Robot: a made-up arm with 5 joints.
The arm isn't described. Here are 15 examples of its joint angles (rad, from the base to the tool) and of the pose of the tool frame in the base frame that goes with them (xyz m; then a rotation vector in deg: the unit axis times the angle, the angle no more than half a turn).
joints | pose
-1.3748 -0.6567 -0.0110 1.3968 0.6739 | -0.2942 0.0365 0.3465 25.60 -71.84 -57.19
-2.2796 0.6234 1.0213 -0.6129 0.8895 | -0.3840 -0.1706 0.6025 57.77 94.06 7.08
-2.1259 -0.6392 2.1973 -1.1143 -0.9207 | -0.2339 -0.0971 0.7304 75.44 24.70 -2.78
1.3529 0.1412 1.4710 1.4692 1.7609 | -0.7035 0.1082 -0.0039 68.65 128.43 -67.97
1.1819 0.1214 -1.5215 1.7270 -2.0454 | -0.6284 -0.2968 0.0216 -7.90 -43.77 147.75
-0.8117 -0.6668 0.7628 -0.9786 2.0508 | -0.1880 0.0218 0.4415 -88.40 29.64 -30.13
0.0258 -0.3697 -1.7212 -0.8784 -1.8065 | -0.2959 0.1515 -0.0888 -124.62 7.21 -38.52
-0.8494 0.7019 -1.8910 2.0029 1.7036 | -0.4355 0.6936 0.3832 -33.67 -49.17 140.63
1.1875 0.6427 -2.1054 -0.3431 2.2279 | -0.4490 -0.2859 -0.1958 -30.31 24.17 -36.54
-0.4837 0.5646 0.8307 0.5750 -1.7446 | -0.4818 0.4227 0.6095 40.16 12.47 68.53
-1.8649 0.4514 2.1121 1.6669 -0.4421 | -0.2531 0.0291 0.9100 -25.36 -16.16 64.11
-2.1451 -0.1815 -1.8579 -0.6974 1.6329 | -0.0424 0.2396 0.7209 143.07 -17.38 25.26
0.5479 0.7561 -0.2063 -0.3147 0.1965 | -0.6153 0.1222 0.1495 -12.58 12.23 -13.99
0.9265 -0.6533 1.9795 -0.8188 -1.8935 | -0.5718 0.2257 0.0079 -50.49 73.38 43.57
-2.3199 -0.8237 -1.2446 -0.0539 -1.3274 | -0.0325 0.1493 0.3825 -50.83 106.98 -32.85
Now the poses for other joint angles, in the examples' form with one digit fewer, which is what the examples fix.
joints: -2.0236 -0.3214 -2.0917 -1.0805 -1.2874
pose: -0.049 0.258 0.651 -14.8 60.6 -40.2
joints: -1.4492 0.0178 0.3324 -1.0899 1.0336
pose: -0.351 0.132 0.400 38.5 68.3 11.8
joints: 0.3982 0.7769 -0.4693 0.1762 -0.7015
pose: -0.675 0.199 0.160 16.6 -23.8 28.4
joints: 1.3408 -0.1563 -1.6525 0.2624 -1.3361
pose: -0.381 -0.328 0.189 82.7 10.5 91.6
